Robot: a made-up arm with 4 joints.
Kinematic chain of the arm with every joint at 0, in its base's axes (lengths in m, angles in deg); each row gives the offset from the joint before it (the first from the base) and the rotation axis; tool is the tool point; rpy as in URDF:
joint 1: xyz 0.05 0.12 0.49 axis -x
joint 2: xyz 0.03 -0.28 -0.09 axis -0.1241 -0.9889 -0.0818
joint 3: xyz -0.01 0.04 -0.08 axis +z
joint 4: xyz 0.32 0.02 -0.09 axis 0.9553 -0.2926 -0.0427
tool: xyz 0 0.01 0.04 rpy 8.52 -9 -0.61
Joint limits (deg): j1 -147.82..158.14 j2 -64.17..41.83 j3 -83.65..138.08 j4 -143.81..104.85
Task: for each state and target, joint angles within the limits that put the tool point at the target. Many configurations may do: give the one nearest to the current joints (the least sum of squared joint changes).
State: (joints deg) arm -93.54 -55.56 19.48 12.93
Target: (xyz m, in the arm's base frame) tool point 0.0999 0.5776 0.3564
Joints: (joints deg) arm -102.81 -64.17 -11.53 14.86
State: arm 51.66 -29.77 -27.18 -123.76
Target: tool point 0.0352 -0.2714 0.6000
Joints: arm 98.59 -63.05 16.30 -120.38
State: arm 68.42 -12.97 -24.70 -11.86
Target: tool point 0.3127 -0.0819 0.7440
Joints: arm 120.46 -19.12 13.52 -7.26
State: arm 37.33 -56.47 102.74 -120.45
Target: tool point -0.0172 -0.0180 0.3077
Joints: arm 63.43 -43.63 70.60 -82.60
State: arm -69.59 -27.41 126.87 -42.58
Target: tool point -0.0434 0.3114 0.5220
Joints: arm -72.53 -24.39 90.40 -34.32
